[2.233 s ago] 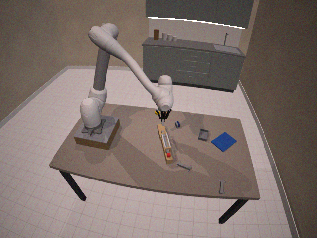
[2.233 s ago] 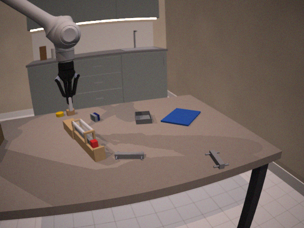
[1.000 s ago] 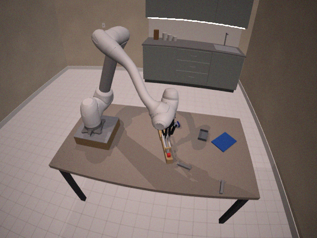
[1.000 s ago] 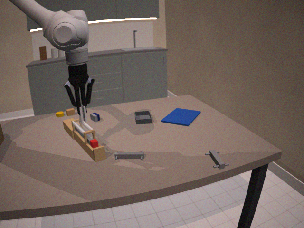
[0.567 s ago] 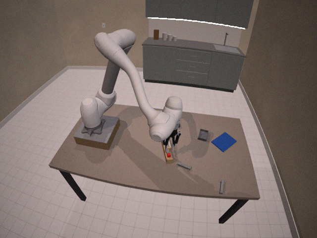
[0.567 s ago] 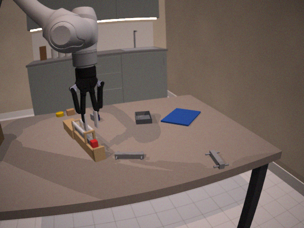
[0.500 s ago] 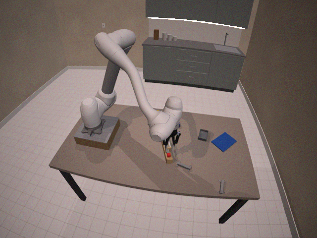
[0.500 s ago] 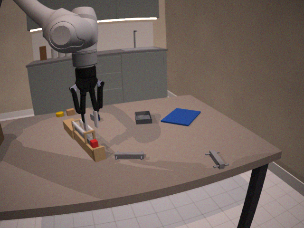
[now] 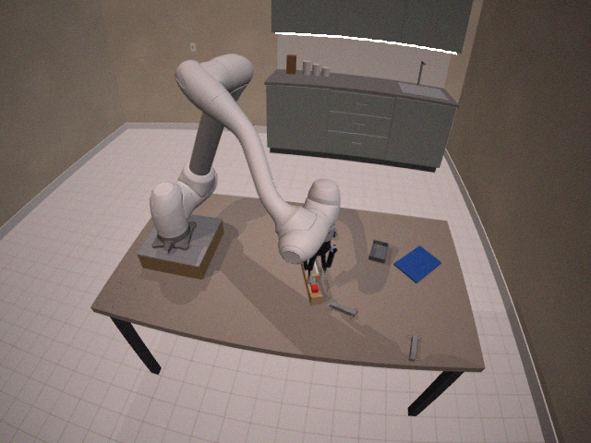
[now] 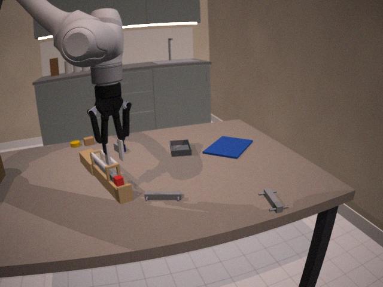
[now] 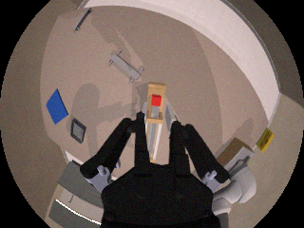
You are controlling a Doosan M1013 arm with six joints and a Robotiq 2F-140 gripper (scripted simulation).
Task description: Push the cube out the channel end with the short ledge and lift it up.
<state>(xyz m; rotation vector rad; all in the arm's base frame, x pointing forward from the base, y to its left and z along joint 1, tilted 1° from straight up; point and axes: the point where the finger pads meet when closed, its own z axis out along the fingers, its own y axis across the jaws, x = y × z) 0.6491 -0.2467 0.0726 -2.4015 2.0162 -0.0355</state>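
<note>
Right now my hand is 90 mm above the red cube. Also, from my hand: grey tray (320 mm ahead, 270 mm to the left, 140 mm below); then blue-and-grey block (100 mm ahead, 390 mm to the left, 140 mm below); then channel (20 mm behind, 120 mm to the left, 90 mm below).
</note>
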